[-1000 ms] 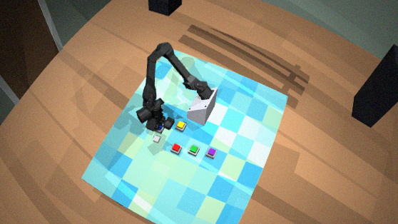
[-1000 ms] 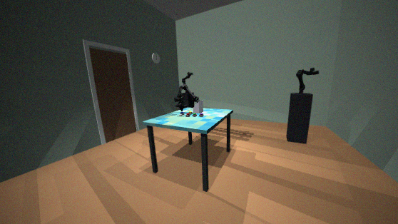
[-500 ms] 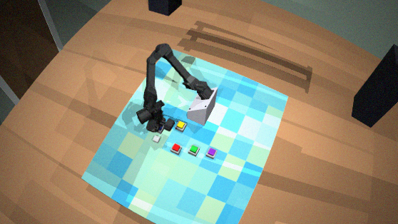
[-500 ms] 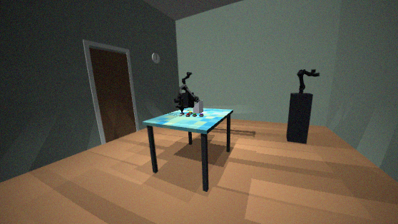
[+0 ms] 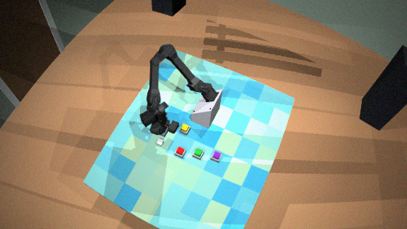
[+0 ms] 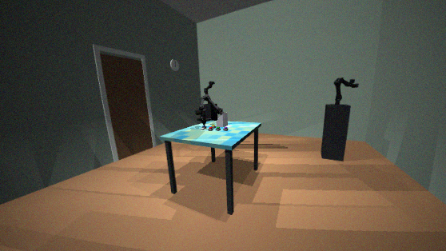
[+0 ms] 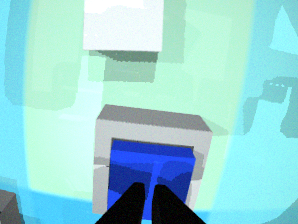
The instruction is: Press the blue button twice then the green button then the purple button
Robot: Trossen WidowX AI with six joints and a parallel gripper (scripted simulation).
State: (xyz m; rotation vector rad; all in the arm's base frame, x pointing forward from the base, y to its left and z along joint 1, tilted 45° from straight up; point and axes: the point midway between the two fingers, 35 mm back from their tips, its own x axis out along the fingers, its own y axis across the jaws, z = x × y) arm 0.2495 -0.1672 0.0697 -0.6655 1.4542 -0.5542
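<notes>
Now: the blue button 1 cm below my gripper tip. From my gripper tip the other things lie so: yellow button (7 cm behind, 10 cm to the left); then small white block (7 cm ahead, 2 cm to the left, 3 cm below); then red button (6 cm ahead, 15 cm to the left).
</notes>
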